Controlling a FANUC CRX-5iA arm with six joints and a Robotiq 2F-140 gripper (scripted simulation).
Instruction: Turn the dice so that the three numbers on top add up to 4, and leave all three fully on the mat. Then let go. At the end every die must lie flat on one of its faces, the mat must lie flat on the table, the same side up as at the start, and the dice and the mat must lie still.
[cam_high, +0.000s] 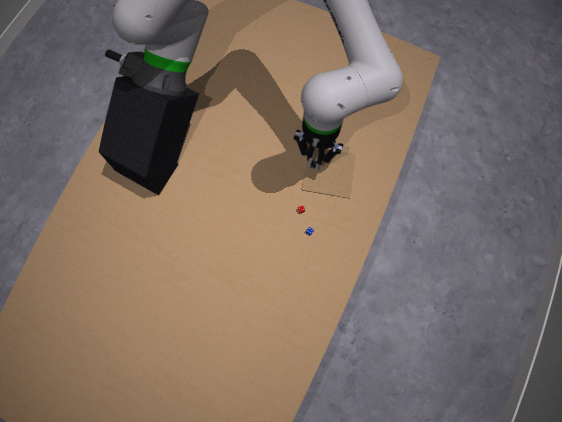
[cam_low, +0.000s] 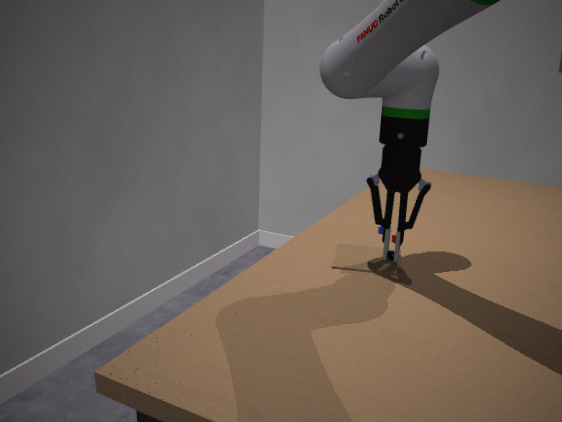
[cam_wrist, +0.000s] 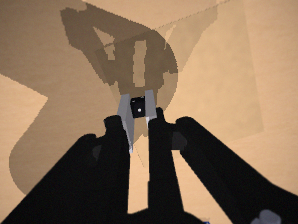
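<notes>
Right now my hand is 3 cm above the black die. Also, from my hand: red die: 14 cm to the right, 4 cm below, 3 cm ahead; blue die: 18 cm to the right, 8 cm ahead, 4 cm below; tan mat: 5 cm ahead, 4 cm below, 1 cm to the left.
</notes>
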